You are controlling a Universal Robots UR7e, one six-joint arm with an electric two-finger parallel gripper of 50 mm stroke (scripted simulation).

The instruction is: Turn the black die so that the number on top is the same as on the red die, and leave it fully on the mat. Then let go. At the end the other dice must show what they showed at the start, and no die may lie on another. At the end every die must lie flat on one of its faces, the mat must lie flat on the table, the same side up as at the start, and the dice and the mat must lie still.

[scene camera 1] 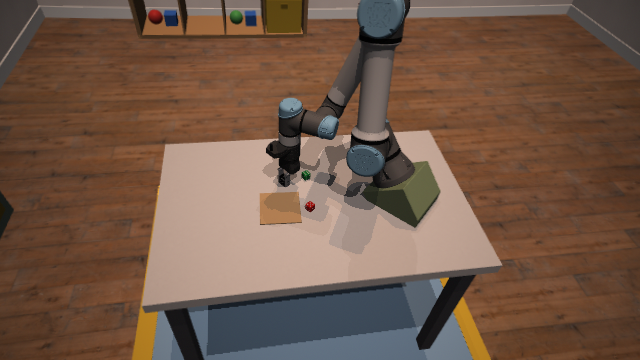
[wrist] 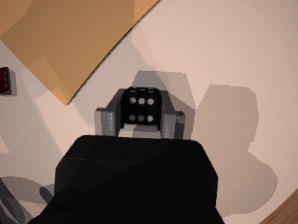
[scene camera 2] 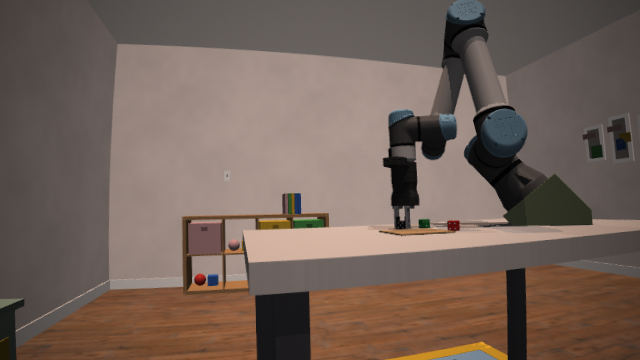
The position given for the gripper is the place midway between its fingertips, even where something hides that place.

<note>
In view: the gripper (scene camera 2: 402, 228), a tan mat (scene camera 1: 275, 208) and a black die (wrist: 141, 103).
The gripper also shows in the wrist view (wrist: 142, 102).
</note>
